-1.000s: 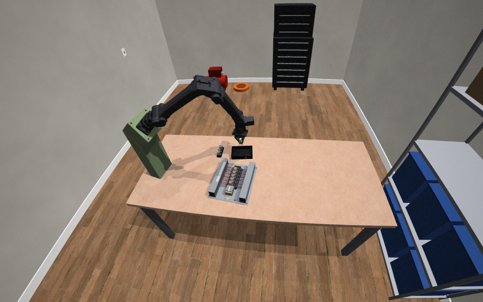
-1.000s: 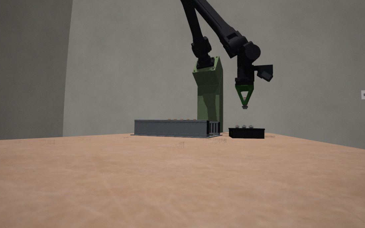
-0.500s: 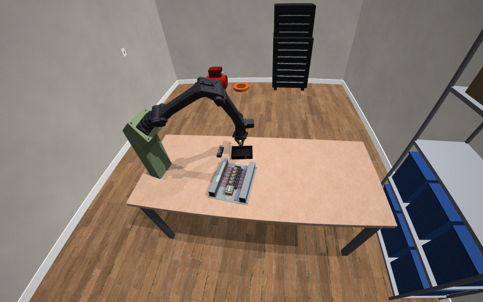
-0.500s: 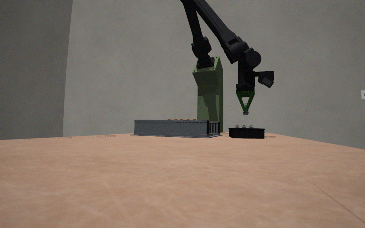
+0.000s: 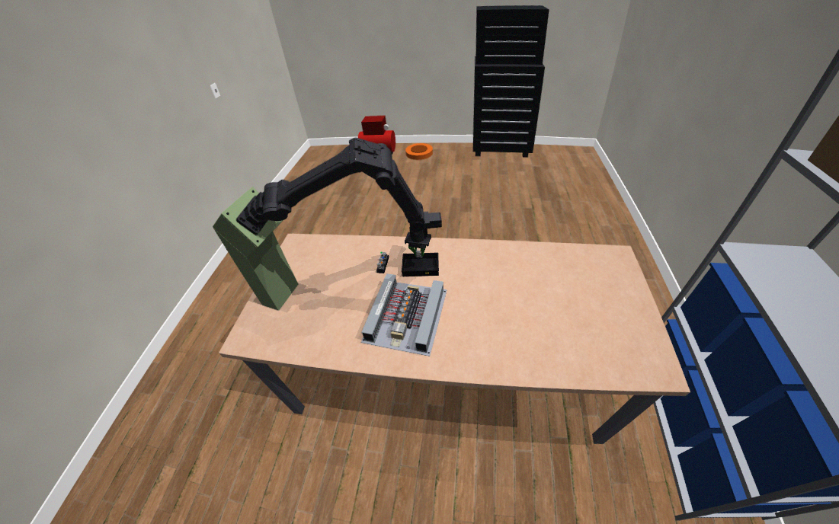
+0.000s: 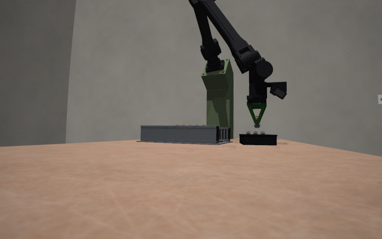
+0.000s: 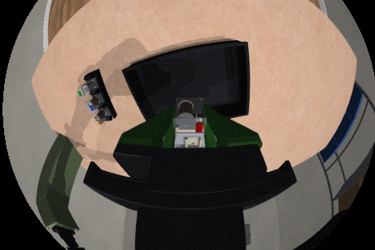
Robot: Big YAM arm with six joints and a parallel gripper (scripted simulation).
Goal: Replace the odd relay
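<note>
My gripper is now 7 cm above the black tray.
</note>
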